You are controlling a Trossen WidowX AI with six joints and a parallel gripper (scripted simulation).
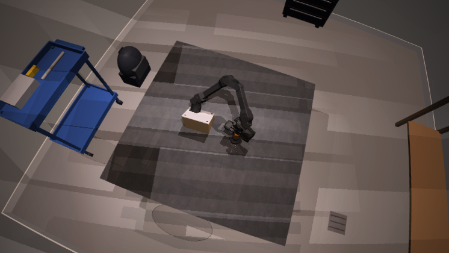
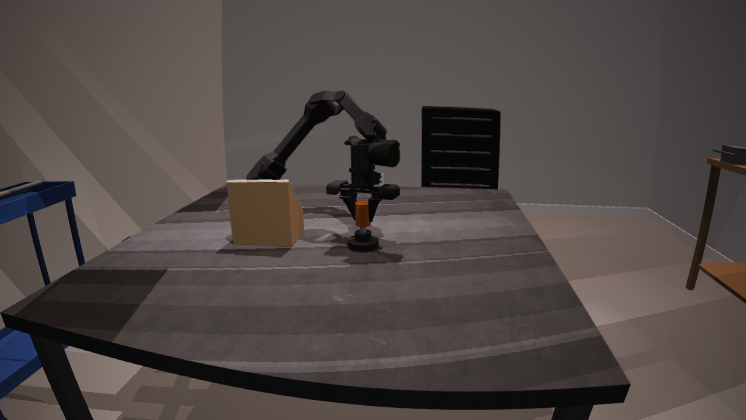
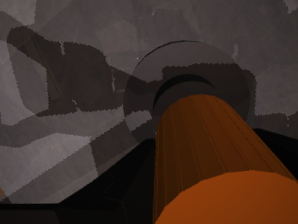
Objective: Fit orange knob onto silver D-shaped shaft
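The orange knob lies 3 cm above my gripper tip. The rest, counted from my gripper tip: round dark pedestal 4 cm below.
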